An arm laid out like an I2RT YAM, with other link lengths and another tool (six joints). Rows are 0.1 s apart.
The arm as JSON. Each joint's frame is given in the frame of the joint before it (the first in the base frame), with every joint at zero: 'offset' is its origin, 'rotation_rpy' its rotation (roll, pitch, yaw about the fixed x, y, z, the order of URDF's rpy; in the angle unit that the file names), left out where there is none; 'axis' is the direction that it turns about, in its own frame. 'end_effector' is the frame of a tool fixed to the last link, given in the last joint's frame.
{
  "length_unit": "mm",
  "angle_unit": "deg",
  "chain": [
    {
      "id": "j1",
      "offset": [
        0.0,
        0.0,
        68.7
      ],
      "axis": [
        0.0,
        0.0,
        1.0
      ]
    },
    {
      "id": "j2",
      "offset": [
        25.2,
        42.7,
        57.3
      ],
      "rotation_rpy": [
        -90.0,
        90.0,
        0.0
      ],
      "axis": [
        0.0,
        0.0,
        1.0
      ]
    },
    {
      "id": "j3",
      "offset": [
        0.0,
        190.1,
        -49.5
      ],
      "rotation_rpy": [
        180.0,
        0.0,
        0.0
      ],
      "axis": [
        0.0,
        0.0,
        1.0
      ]
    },
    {
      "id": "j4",
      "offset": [
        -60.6,
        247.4,
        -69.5
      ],
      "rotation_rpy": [
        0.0,
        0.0,
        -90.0
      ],
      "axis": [
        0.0,
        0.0,
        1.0
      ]
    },
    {
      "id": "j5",
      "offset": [
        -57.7,
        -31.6,
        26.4
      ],
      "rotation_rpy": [
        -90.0,
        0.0,
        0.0
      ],
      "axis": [
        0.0,
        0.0,
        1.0
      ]
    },
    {
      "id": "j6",
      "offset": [
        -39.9,
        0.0,
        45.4
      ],
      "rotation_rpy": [
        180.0,
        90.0,
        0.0
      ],
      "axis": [
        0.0,
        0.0,
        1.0
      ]
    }
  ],
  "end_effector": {
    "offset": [
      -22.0,
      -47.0,
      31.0
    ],
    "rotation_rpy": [
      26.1,
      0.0,
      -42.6
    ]
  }
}
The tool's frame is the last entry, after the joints.
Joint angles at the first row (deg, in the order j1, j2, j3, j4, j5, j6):
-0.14 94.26 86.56 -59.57 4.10 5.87
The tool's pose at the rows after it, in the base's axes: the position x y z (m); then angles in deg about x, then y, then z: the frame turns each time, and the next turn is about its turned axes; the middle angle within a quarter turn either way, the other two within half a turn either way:
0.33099, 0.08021, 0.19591, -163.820, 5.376, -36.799
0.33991, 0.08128, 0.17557, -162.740, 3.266, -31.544
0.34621, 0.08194, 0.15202, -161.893, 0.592, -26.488
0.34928, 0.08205, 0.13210, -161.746, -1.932, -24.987
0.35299, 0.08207, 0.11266, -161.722, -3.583, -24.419
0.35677, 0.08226, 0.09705, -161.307, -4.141, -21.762
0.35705, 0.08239, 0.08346, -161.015, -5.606, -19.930
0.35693, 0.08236, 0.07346, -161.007, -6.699, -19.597
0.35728, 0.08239, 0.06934, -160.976, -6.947, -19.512
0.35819, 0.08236, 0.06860, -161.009, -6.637, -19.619
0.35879, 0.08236, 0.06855, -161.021, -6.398, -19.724
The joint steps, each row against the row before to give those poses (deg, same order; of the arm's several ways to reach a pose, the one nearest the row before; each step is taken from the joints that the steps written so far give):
0.35 5.46 3.26 -0.18 1.48 3.08
0.00 4.24 0.31 -0.04 -0.02 4.68
0.00 4.39 0.00 -0.09 -0.02 4.15
0.00 3.57 0.00 0.64 -0.02 0.66
0.00 3.41 0.00 1.66 0.00 0.02
0.00 2.73 0.00 1.13 0.02 2.36
0.00 2.36 0.00 0.27 -0.04 1.27
0.00 1.71 0.00 0.56 0.02 -0.05
0.00 0.69 0.00 0.44 -0.02 0.00
0.00 0.11 0.00 0.44 0.02 0.00
0.00 0.01 0.00 0.26 0.00 -0.02

